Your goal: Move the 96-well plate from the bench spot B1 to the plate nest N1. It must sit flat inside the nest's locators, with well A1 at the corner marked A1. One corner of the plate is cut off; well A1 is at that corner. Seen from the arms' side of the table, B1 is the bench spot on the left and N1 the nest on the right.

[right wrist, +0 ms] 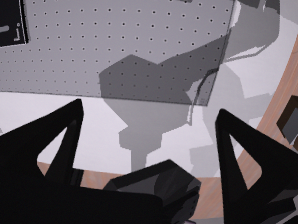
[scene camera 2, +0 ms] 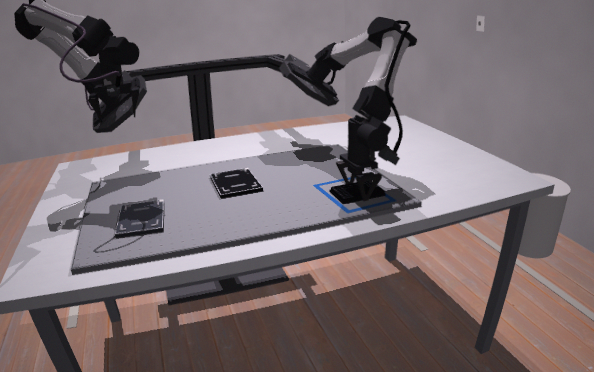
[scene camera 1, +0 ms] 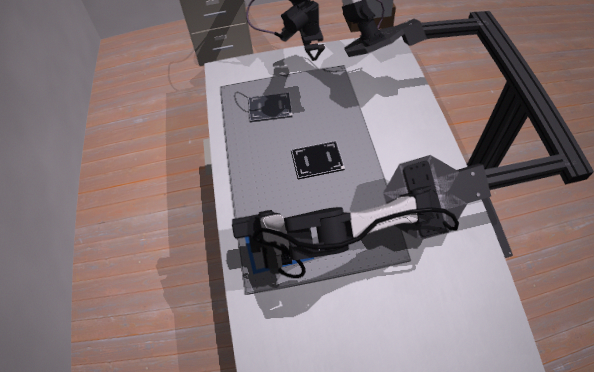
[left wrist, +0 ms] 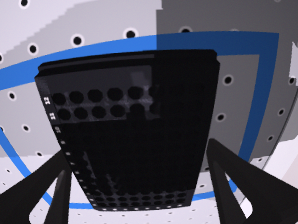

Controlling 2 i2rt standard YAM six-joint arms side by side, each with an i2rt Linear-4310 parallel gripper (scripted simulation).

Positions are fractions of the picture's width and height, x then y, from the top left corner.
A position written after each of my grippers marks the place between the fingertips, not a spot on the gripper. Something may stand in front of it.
Observation:
I see my left gripper (scene camera 2: 0.60, 0.52), my right gripper (right wrist: 0.51, 0.49) and a black 96-well plate (left wrist: 0.39, 0.76).
My left gripper shows as well in the left wrist view (left wrist: 0.46, 0.68). The right wrist view does not show the black 96-well plate: it is out of frame.

